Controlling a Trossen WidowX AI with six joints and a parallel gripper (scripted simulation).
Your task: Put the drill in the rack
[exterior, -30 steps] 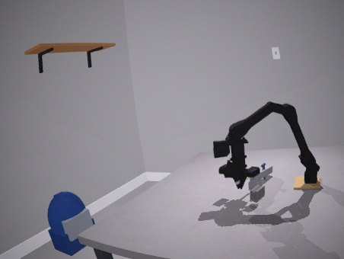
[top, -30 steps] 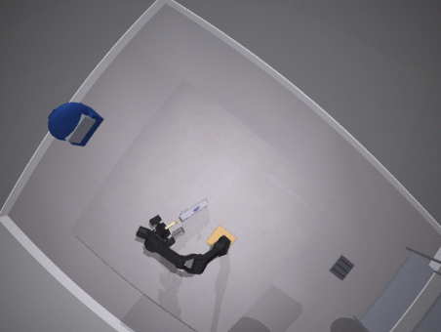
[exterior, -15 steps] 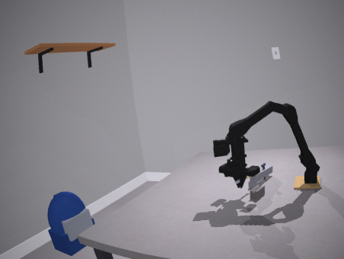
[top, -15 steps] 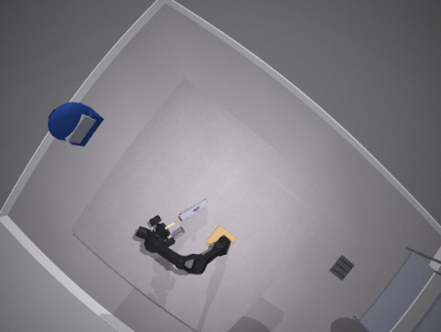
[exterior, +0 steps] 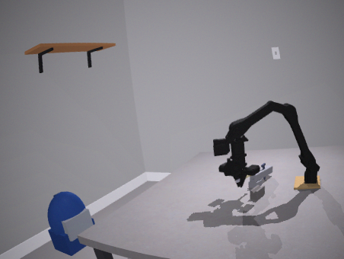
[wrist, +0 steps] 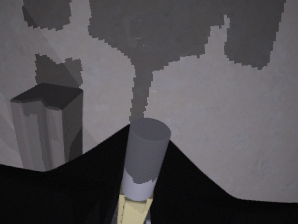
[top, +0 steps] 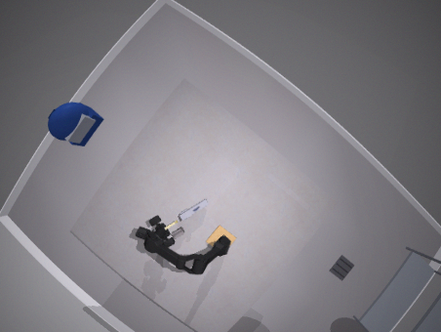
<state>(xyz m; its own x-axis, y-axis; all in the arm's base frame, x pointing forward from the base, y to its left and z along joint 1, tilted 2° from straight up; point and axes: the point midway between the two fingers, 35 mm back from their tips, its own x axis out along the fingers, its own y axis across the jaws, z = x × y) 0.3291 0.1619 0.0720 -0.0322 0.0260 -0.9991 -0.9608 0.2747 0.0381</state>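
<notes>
Now: gripper tip 80 mm past the rack, 10 mm to the left of it and 30 mm above it. From my gripper tip the other things lie so: blue key (60 mm behind, 220 mm to the right); then pale fixture (50 mm behind, 190 mm to the right, 20 mm below); then drill (10 mm behind, 40 mm to the right, 30 mm above).
</notes>
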